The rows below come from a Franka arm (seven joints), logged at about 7 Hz.
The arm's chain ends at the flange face. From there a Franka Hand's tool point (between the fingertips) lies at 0.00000 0.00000 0.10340 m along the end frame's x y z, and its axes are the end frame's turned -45 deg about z.
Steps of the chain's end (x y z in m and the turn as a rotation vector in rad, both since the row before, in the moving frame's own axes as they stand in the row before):
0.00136, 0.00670, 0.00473, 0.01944, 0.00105, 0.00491
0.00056, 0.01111, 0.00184, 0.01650, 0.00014, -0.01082
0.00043, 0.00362, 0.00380, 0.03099, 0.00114, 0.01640
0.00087, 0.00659, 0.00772, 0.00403, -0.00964, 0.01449
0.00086, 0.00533, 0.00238, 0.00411, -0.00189, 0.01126
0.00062, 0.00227, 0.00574, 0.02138, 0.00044, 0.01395
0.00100, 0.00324, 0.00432, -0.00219, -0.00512, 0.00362
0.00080, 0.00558, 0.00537, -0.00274, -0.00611, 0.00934
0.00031, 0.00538, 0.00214, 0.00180, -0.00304, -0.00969
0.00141, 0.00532, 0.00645, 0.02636, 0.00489, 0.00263
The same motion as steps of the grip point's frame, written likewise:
-0.00227, 0.00436, 0.00471, 0.01300, 0.01449, 0.00491
-0.00625, 0.00705, 0.00183, 0.01157, 0.01177, -0.01082
0.00011, 0.00070, 0.00375, 0.02111, 0.02272, 0.01640
-0.00445, 0.00427, 0.00771, 0.00967, -0.00397, 0.01449
-0.00300, 0.00394, 0.00238, 0.00424, 0.00157, 0.01126
0.00044, 0.00052, 0.00572, 0.01481, 0.01543, 0.01395
-0.00212, 0.00278, 0.00432, 0.00207, -0.00517, 0.00362
-0.00403, 0.00426, 0.00537, 0.00238, -0.00626, 0.00934
-0.00368, 0.00367, 0.00214, 0.00342, -0.00088, -0.00969
-0.00048, 0.00319, 0.00641, 0.01518, 0.02210, 0.00263

